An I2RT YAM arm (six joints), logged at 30 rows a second.
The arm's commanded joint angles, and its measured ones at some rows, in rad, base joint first. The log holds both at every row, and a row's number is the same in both.
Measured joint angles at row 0:
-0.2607 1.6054 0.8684 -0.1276 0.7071 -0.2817
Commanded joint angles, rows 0 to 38:
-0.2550 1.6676 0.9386 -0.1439 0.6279 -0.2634
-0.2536 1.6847 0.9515 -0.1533 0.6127 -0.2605
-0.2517 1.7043 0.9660 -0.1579 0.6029 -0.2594
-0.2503 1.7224 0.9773 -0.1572 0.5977 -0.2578
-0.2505 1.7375 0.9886 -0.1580 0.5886 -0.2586
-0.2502 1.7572 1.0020 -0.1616 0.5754 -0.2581
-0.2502 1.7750 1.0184 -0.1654 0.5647 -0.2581
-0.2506 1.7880 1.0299 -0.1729 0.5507 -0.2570
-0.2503 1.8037 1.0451 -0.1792 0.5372 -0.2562
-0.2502 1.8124 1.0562 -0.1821 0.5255 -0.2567
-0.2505 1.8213 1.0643 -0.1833 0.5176 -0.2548
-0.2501 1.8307 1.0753 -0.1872 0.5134 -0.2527
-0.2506 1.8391 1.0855 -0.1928 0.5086 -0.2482
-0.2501 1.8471 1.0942 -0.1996 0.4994 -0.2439
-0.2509 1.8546 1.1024 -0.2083 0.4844 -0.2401
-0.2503 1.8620 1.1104 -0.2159 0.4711 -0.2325
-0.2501 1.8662 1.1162 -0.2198 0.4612 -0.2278
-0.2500 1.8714 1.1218 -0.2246 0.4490 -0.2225
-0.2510 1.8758 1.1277 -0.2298 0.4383 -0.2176
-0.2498 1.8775 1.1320 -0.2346 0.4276 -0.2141
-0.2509 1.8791 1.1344 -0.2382 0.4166 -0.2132
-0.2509 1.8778 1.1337 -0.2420 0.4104 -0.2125
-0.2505 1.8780 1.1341 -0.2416 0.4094 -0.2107
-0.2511 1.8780 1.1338 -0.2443 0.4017 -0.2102
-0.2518 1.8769 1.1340 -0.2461 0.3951 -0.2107
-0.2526 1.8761 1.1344 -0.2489 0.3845 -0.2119
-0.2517 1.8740 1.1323 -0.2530 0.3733 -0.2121
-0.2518 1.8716 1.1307 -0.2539 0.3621 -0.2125
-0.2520 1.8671 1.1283 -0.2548 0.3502 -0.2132
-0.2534 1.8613 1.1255 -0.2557 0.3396 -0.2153
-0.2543 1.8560 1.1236 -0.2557 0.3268 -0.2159
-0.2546 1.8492 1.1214 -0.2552 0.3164 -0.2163
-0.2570 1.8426 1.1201 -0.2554 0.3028 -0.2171
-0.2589 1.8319 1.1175 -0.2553 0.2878 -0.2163
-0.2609 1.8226 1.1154 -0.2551 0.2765 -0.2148
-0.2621 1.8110 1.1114 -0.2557 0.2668 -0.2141
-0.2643 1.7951 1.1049 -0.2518 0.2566 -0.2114
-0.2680 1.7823 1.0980 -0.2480 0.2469 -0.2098
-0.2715 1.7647 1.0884 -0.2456 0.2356 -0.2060
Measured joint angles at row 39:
-0.2600 1.8278 1.1069 -0.2478 0.2897 -0.2214
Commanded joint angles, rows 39 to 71:
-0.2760 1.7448 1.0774 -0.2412 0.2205 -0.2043
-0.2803 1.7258 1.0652 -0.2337 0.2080 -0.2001
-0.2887 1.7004 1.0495 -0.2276 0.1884 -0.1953
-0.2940 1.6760 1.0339 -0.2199 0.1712 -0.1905
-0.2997 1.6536 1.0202 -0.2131 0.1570 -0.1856
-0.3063 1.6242 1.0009 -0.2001 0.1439 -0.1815
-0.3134 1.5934 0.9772 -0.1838 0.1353 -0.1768
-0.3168 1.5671 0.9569 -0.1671 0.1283 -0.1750
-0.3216 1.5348 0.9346 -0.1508 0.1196 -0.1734
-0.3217 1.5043 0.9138 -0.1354 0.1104 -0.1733
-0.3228 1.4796 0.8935 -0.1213 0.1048 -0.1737
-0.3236 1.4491 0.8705 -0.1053 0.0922 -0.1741
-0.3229 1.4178 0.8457 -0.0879 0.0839 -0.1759
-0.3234 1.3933 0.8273 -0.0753 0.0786 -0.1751
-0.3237 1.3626 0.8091 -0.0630 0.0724 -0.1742
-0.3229 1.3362 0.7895 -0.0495 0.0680 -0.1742
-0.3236 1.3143 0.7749 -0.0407 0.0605 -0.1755
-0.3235 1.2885 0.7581 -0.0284 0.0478 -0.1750
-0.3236 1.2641 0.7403 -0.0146 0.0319 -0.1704
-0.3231 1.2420 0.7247 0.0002 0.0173 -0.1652
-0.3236 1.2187 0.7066 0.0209 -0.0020 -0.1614
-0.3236 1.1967 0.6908 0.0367 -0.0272 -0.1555
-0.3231 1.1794 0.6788 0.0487 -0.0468 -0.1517
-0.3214 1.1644 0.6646 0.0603 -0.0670 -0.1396
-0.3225 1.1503 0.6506 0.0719 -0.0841 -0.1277
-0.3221 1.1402 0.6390 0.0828 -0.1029 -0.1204
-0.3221 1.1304 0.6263 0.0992 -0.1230 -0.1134
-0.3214 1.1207 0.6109 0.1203 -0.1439 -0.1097
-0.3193 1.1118 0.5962 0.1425 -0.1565 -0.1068
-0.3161 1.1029 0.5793 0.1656 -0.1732 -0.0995
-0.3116 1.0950 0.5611 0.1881 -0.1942 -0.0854
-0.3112 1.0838 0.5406 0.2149 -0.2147 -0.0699
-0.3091 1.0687 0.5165 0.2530 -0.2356 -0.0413
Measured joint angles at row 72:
-0.3172 1.0992 0.5621 0.1444 -0.1444 -0.1078
